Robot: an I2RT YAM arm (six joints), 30 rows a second.
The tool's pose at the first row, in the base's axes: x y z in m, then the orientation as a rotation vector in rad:
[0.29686, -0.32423, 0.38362, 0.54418, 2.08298, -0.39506]
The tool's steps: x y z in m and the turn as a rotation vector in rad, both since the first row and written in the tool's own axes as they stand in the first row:
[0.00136, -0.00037, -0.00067, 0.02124, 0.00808, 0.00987]
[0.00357, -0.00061, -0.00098, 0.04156, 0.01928, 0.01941]
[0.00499, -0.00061, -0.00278, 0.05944, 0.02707, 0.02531]
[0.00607, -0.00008, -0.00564, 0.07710, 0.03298, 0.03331]
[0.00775, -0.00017, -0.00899, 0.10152, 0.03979, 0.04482]
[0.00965, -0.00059, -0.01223, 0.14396, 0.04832, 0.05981]
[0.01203, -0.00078, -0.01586, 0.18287, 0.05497, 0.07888]
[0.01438, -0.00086, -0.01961, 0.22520, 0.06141, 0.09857]
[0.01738, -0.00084, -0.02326, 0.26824, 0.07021, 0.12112]
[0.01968, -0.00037, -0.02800, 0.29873, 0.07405, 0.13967]
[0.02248, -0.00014, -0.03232, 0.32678, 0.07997, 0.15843]
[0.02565, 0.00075, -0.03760, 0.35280, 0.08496, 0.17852]
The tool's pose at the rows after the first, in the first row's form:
[0.29554, -0.32392, 0.38285, 0.56928, 2.08518, -0.41030]
[0.29413, -0.32348, 0.38116, 0.59452, 2.09034, -0.42416]
[0.29218, -0.32230, 0.38091, 0.61358, 2.09362, -0.43825]
[0.28992, -0.32025, 0.38147, 0.63410, 2.09421, -0.45125]
[0.28670, -0.31836, 0.38182, 0.66254, 2.09328, -0.46924]
[0.28328, -0.31675, 0.38195, 0.70580, 2.08963, -0.50412]
[0.27948, -0.31465, 0.38186, 0.75053, 2.08233, -0.53314]
[0.27566, -0.31241, 0.38186, 0.79782, 2.07310, -0.56545]
[0.27166, -0.30998, 0.38125, 0.84924, 2.06383, -0.59635]
[0.26745, -0.30682, 0.38177, 0.88738, 2.05327, -0.61702]
[0.26318, -0.30394, 0.38167, 0.92503, 2.04460, -0.63456]
[0.25839, -0.29996, 0.38171, 0.96245, 2.03446, -0.64919]

